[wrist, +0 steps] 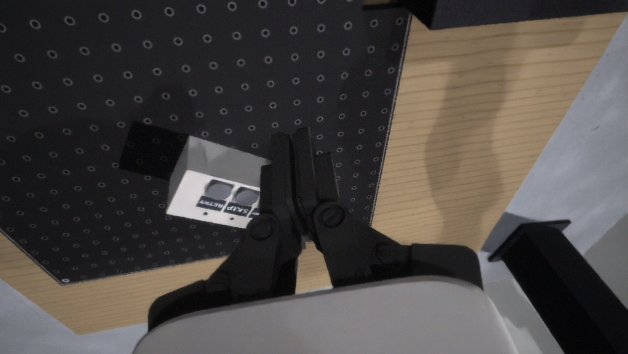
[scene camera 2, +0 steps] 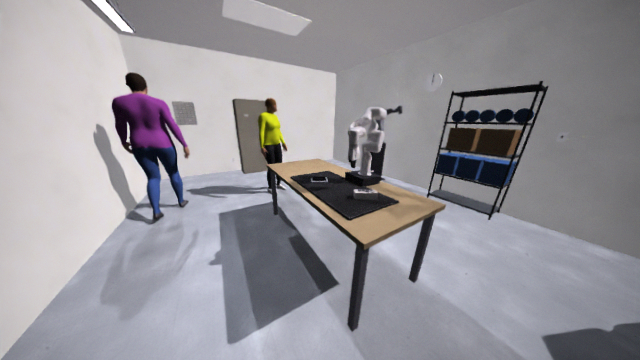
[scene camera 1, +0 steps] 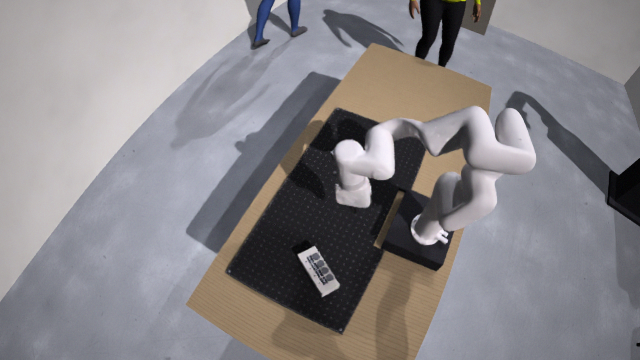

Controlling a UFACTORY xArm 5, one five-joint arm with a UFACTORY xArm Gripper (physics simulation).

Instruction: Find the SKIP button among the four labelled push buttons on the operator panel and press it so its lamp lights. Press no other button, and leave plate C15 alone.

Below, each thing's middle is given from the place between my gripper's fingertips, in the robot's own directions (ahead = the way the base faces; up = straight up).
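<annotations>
The white operator panel (scene camera 1: 324, 287) is there, 200 mm to the left of my hand and 160 mm below it.
</annotations>
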